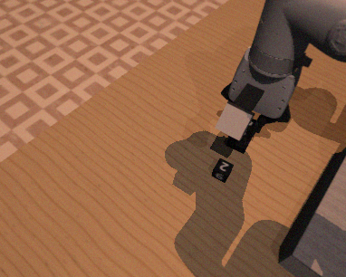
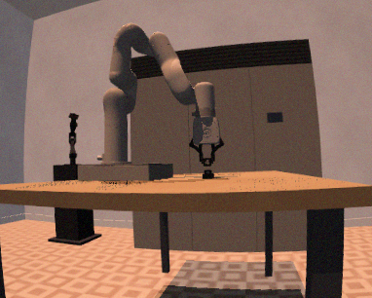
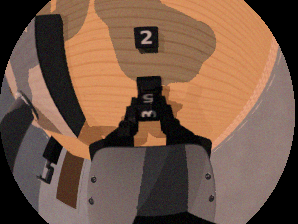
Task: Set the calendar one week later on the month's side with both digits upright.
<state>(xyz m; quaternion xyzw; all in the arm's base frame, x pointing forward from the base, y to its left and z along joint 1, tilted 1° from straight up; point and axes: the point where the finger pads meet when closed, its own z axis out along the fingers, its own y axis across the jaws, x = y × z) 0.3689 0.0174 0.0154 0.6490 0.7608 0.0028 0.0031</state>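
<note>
Right now my hand is 1 cm above the black cube. The rest, counted from my hand: black digit cube: 1 cm behind, 9 cm to the left, 6 cm below.
</note>
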